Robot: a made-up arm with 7 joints.
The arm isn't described. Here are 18 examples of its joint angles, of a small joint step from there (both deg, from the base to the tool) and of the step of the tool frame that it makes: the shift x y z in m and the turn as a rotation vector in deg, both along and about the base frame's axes.
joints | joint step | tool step
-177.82 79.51 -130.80 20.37 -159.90 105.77 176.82 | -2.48 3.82 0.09 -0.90 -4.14 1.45 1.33 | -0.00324 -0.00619 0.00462 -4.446 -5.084 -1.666
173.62 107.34 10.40 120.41 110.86 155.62 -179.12 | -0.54 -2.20 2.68 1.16 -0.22 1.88 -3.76 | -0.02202 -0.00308 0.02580 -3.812 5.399 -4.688
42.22 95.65 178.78 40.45 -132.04 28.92 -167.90 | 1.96 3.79 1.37 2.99 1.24 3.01 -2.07 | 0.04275 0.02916 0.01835 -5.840 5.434 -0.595
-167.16 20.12 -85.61 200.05 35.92 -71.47 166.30 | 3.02 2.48 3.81 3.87 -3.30 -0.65 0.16 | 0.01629 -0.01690 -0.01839 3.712 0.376 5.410
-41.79 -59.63 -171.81 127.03 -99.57 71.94 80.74 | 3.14 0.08 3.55 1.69 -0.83 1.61 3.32 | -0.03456 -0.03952 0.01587 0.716 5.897 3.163
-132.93 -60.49 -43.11 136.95 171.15 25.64 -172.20 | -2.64 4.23 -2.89 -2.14 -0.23 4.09 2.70 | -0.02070 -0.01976 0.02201 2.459 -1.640 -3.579
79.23 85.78 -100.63 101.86 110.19 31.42 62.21 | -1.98 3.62 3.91 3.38 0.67 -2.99 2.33 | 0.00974 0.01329 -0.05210 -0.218 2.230 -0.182
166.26 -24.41 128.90 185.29 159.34 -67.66 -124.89 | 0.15 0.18 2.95 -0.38 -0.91 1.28 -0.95 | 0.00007 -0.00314 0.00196 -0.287 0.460 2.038
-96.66 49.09 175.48 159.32 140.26 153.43 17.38 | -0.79 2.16 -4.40 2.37 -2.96 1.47 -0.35 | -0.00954 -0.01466 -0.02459 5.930 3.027 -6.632
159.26 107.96 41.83 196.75 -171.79 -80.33 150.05 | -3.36 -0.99 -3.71 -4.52 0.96 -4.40 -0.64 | 0.00746 0.00881 -0.00658 -0.902 -4.807 4.048
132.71 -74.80 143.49 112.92 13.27 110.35 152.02 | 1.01 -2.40 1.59 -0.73 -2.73 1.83 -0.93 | 0.00148 0.01871 -0.02344 5.340 2.883 2.230
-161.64 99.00 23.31 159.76 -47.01 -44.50 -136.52 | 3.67 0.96 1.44 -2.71 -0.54 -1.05 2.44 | 0.02721 -0.04010 -0.02482 -2.246 -4.434 5.678
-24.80 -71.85 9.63 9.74 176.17 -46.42 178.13 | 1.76 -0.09 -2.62 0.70 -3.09 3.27 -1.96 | 0.00452 -0.00420 0.00628 -2.932 -2.802 3.753
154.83 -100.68 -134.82 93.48 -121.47 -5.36 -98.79 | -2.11 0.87 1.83 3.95 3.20 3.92 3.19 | 0.04931 -0.02762 0.00969 -2.334 1.123 -10.552
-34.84 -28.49 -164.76 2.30 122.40 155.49 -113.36 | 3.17 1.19 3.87 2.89 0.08 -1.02 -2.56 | -0.01772 -0.01361 0.00337 2.221 4.140 4.511
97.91 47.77 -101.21 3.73 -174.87 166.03 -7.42 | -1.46 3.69 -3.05 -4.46 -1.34 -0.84 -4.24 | -0.02609 -0.02437 0.00239 -3.248 -1.335 -9.395
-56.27 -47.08 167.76 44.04 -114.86 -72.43 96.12 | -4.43 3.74 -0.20 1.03 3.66 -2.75 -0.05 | 0.00117 0.03380 0.01916 2.784 4.402 -8.172
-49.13 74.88 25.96 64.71 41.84 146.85 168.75 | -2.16 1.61 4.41 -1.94 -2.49 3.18 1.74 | -0.00153 0.01760 0.01637 7.321 -1.643 4.462
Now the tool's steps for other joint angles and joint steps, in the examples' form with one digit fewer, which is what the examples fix.
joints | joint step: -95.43 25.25 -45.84 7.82 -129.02 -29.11 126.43 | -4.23 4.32 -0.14 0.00 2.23 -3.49 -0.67
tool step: 0.0019 0.0174 0.0013 2.99 -2.93 -7.08
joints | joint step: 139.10 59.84 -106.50 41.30 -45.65 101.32 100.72 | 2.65 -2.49 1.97 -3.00 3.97 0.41 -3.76
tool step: -0.0083 0.0005 -0.0327 3.91 8.09 -1.12
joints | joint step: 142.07 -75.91 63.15 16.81 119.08 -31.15 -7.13 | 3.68 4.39 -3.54 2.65 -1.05 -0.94 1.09
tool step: -0.0071 -0.0185 0.0039 -4.60 0.70 4.40
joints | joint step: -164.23 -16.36 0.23 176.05 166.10 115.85 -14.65 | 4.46 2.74 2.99 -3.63 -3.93 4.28 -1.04
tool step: -0.0506 0.0006 0.0193 1.07 -1.74 3.91
